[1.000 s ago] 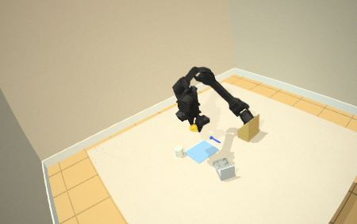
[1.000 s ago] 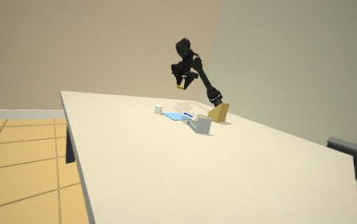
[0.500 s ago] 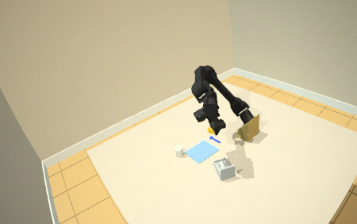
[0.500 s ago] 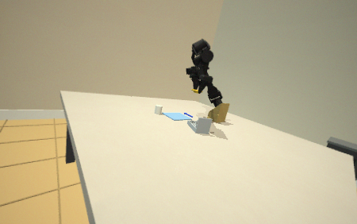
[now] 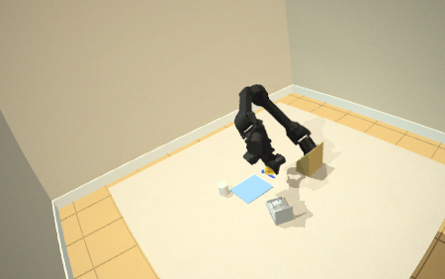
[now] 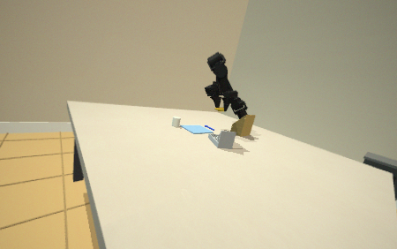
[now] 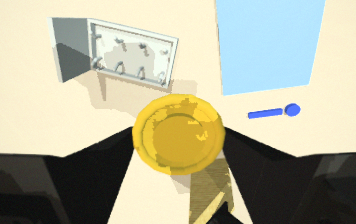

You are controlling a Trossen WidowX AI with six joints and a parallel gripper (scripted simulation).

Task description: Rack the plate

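My gripper tip is 12 cm above the dish rack, 8 cm to the right of it and 5 cm short of it. The rest, counted from my gripper tip: light blue mat (14 cm below, 12 cm to the right, 3 cm ahead); blue spoon (14 cm to the right, 14 cm below, 9 cm behind); yellow plate (1 cm above).
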